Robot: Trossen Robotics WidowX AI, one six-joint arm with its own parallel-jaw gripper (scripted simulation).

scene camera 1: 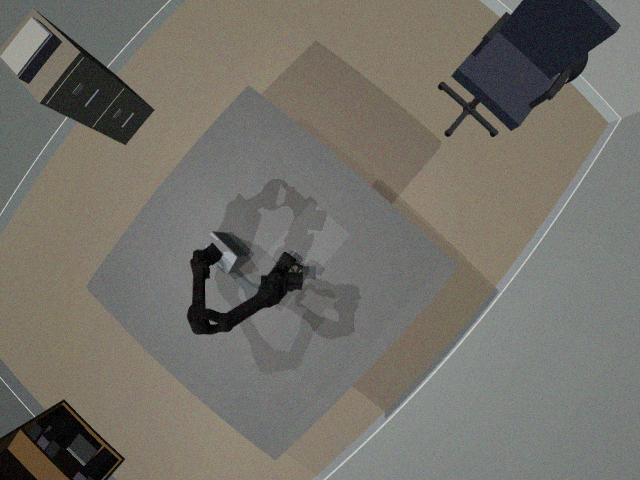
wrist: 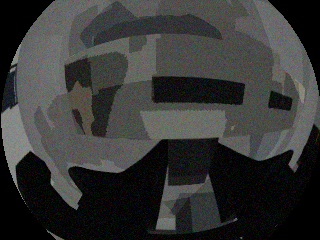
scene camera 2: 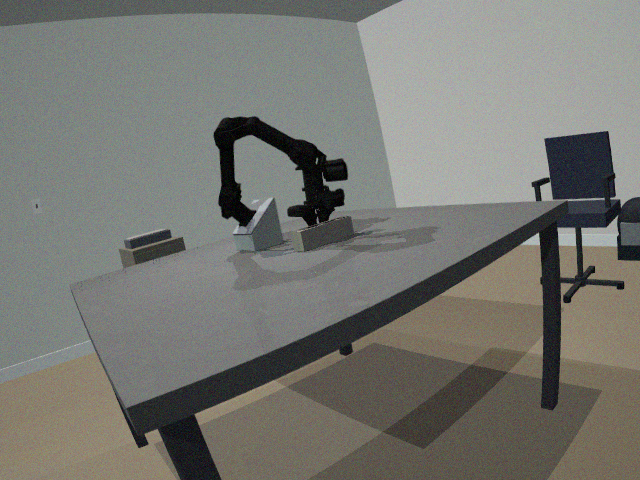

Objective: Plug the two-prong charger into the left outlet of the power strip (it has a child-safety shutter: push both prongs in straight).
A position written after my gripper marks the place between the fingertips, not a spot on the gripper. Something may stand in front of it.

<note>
I see my gripper (scene camera 2: 320, 234) and a charger (wrist: 189, 160).
My gripper is seen too in the wrist view (wrist: 185, 142).
</note>
